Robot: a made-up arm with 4 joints. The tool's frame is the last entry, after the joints. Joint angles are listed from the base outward. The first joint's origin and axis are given. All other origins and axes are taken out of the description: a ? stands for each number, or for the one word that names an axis. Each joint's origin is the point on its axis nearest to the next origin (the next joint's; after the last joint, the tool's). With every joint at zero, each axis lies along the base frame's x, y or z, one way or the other. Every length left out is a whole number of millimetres.
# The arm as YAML. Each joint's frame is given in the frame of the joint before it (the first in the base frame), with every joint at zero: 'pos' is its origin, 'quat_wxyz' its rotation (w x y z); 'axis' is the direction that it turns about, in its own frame. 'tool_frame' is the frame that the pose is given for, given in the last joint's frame.
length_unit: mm
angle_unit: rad
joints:
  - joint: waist
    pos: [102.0, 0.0, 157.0]
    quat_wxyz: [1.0, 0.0, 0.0, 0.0]
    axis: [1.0, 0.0, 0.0]
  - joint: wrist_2
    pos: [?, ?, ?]
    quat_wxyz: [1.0, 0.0, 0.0, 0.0]
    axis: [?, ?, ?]
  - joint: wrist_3
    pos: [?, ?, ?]
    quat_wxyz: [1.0, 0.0, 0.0, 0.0]
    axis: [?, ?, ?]
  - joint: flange
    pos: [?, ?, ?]
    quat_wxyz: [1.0, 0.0, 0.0, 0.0]
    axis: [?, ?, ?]
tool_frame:
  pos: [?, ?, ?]
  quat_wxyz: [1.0, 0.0, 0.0, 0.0]
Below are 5 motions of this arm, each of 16 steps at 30 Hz.
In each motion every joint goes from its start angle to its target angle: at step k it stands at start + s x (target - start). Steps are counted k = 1, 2, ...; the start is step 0. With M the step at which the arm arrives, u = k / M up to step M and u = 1 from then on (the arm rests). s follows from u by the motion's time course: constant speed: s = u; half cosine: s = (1 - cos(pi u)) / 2; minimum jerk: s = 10 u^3 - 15 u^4 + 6 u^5.
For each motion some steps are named. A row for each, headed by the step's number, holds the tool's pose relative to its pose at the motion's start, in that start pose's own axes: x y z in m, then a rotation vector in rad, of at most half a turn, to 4 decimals.
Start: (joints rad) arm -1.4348 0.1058 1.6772 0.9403
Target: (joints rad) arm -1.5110 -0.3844 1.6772 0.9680
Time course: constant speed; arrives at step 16
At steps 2, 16:
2: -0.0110 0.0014 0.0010 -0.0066 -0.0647 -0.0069
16: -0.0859 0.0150 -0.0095 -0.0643 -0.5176 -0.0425

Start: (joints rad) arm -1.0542 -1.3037 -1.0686 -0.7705
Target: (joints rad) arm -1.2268 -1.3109 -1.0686 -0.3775
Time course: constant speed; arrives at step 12
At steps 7, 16:
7: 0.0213 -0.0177 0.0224 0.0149 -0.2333 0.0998
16: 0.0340 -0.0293 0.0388 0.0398 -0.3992 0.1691

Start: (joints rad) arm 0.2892 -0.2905 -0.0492 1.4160
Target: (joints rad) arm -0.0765 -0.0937 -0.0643 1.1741
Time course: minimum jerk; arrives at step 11
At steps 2, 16:
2: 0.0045 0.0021 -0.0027 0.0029 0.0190 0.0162
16: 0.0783 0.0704 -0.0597 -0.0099 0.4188 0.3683

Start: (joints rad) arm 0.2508 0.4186 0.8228 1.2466
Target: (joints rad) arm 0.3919 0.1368 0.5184 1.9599
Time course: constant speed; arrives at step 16
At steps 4, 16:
4: -0.0345 -0.0109 0.0240 0.0349 -0.3248 -0.0059
16: -0.1940 -0.0479 0.0457 0.1202 -1.2972 -0.0923

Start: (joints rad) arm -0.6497 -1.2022 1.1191 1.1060
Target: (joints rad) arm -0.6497 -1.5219 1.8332 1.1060
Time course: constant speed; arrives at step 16
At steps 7, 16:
7: 0.0417 0.0000 -0.0289 0.0000 0.1725 0.0000
16: 0.0917 0.0000 -0.0744 0.0000 0.3944 0.0000

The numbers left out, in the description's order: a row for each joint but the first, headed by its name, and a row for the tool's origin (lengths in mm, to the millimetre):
wrist_2: xyz 0.0 -148.0 34.0, axis 0.0 1.0 0.0
wrist_3: xyz -75.0 0.0 -16.0, axis 0.0 1.0 0.0
flange: xyz -244.0 0.0 108.0, axis 0.0 -1.0 0.0
tool: xyz 101.0 0.0 -34.0

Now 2 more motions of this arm.
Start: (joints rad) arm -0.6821 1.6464 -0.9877 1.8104
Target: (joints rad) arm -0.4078 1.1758 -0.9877 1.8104
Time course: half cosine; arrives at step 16
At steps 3, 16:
3: -0.0121 -0.0097 0.0114 0.0090 -0.0397 -0.0213
16: -0.1831 -0.0897 0.1039 0.0506 -0.4676 -0.2722

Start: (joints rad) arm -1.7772 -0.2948 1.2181 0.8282
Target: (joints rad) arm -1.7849 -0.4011 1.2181 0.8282
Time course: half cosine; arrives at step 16
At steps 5, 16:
5: -0.0042 0.0004 -0.0009 -0.0017 -0.0236 -0.0001
16: -0.0185 0.0016 -0.0049 -0.0077 -0.1063 -0.0003

